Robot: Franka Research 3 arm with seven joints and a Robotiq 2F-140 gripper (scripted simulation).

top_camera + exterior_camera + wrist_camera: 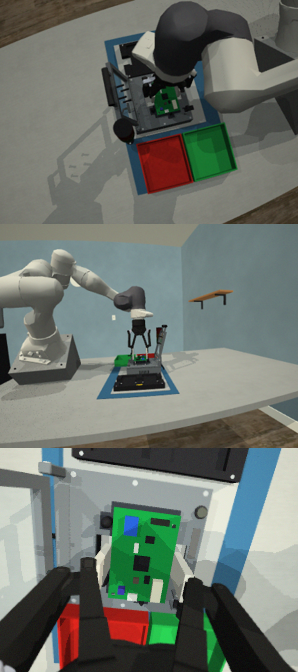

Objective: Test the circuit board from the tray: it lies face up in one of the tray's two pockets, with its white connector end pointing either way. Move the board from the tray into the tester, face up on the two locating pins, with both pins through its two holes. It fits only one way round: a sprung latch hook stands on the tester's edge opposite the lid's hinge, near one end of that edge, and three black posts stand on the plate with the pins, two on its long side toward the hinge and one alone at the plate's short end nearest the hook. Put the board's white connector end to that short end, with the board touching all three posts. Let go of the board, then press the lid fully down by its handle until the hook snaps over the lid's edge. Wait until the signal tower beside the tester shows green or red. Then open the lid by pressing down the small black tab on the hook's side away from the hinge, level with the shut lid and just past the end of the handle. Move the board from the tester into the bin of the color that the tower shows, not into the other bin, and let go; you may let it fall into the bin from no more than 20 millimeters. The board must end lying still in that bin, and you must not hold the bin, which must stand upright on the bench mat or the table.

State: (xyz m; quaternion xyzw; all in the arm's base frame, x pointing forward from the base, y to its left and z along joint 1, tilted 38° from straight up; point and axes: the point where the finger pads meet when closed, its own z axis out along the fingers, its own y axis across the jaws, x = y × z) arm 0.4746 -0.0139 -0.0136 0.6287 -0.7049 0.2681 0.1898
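Right now the green circuit board is 2 cm below my hand. Round my hand: latch hook: 5 cm behind, 6 cm to the left, 2 cm below; clear lid: 12 cm ahead, 2 cm to the right, 8 cm above; tester plate: 1 cm ahead, 4 cm below.
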